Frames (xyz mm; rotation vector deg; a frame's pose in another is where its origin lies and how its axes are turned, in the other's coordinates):
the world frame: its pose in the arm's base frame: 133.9 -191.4 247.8 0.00 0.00 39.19
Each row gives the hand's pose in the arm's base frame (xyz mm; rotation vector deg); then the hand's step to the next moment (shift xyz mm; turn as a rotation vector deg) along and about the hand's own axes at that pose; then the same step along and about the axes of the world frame.
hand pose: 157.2 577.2 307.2 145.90 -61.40 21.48
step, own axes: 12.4 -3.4 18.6 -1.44 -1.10 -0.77
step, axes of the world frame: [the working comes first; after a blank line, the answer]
step, axes of the arm's base frame: 12.8 -13.4 -12.9 -0.26 1.95 -0.08

1.5 -18.5 -12.9 1.03 1.67 -0.08
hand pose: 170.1 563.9 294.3 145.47 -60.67 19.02
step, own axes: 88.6 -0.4 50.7 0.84 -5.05 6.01
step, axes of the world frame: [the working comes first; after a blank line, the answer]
step, axes of the arm's base frame: 65.2 -77.2 -14.9 4.66 0.22 -6.37

1.8 -101.0 -14.9 3.75 -2.77 -6.37
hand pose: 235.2 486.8 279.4 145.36 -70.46 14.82
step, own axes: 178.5 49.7 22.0 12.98 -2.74 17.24
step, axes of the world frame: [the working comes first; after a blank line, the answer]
step, axes of the arm's base frame: 71.3 -167.4 41.4 10.61 -13.96 -12.88

-50.5 -174.8 41.4 -0.59 -17.52 -12.88
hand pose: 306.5 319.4 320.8 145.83 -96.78 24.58
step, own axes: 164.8 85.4 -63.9 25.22 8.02 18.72
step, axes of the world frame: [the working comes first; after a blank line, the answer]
step, axes of the arm's base frame: -30.8 -168.9 95.3 5.54 -29.50 -12.24

-130.5 -111.4 95.3 -14.35 -26.36 -12.24
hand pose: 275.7 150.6 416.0 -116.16 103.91 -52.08
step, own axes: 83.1 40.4 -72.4 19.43 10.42 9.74
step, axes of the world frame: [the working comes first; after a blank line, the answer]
step, axes of the arm's base frame: -74.7 -72.6 54.2 -1.95 -22.54 -8.32

-103.7 -9.0 54.2 -15.75 -16.23 -8.32
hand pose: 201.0 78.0 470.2 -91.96 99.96 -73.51
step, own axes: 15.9 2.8 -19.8 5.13 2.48 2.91
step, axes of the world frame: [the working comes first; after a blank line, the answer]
step, axes of the arm's base frame: -21.3 -8.7 11.1 -0.10 -6.03 -2.13

-22.0 6.7 11.1 -3.89 -4.62 -2.13
